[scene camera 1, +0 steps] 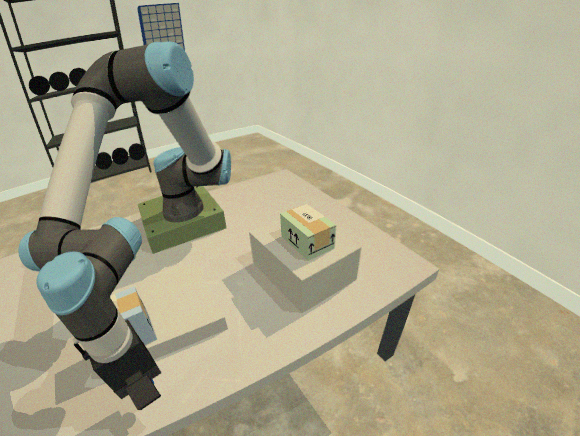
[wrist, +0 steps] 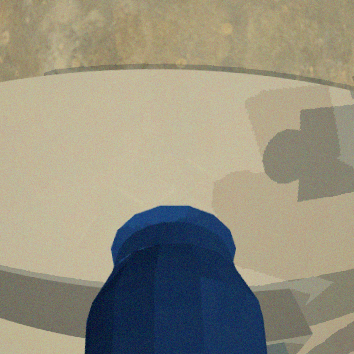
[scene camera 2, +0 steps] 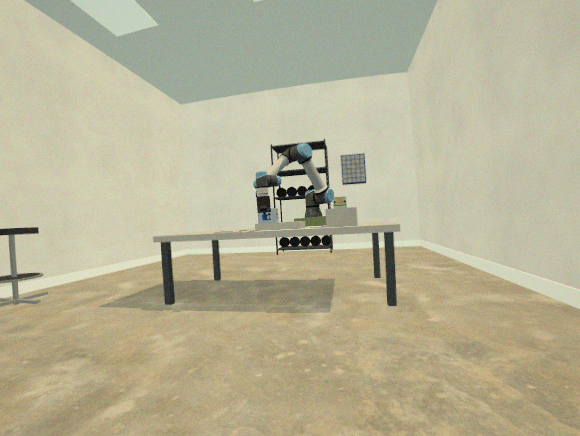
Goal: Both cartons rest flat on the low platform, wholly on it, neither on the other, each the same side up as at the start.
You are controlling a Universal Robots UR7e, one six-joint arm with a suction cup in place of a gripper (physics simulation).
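Places are measured from the arm's base along level axes (x ahead, y left, z up), in centimetres.
Pixels of known places: hand at its tool point: point(wrist: 173, 259) point(scene camera 2: 265, 219); arm's base at its link origin: point(scene camera 1: 183, 210) point(scene camera 2: 313, 217).
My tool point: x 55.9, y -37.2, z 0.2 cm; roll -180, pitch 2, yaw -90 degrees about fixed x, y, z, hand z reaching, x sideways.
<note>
For each thing: its top centre in the pictures, then the offset to it from my tool point.
- green carton at its top centre: point(scene camera 1: 307, 218) point(scene camera 2: 339, 197) dx -6.4, dy +51.2, dz +12.1 cm
- pale blue carton at its top centre: point(scene camera 1: 110, 309) point(scene camera 2: 267, 208) dx -16.5, dy +1.1, dz +7.5 cm
- low platform at its top centre: point(scene camera 1: 151, 307) point(scene camera 2: 280, 222) dx -21.4, dy +9.9, dz -2.6 cm
- tall block at its top centre: point(scene camera 1: 303, 239) point(scene camera 2: 339, 208) dx -8.2, dy +51.4, dz +4.6 cm
The green carton point(scene camera 1: 295, 241) point(scene camera 2: 340, 202) rests flat on the tall grey block. The pale blue carton point(scene camera 1: 142, 325) point(scene camera 2: 261, 218) stands upright on the low platform point(scene camera 1: 195, 336) point(scene camera 2: 287, 226) point(wrist: 42, 306), close to its front edge; the arm hides part of it. A teal sliver of this carton point(wrist: 278, 348) shows at the bottom of the wrist view. My gripper point(scene camera 2: 265, 217) point(wrist: 172, 225) has its blue suction cup in front of the blue carton, low beside the platform's front edge in the wrist view. It is shut with nothing held. Its cup is mostly hidden in scene camera 1.
The tall block point(scene camera 1: 280, 276) point(scene camera 2: 341, 217) stands on the table point(scene camera 1: 310, 335) point(scene camera 2: 350, 230) to the right of the low platform. The green arm base point(scene camera 1: 187, 235) is behind. The table's front edge runs close past my wrist. A black shelf rack stands behind the table.
</note>
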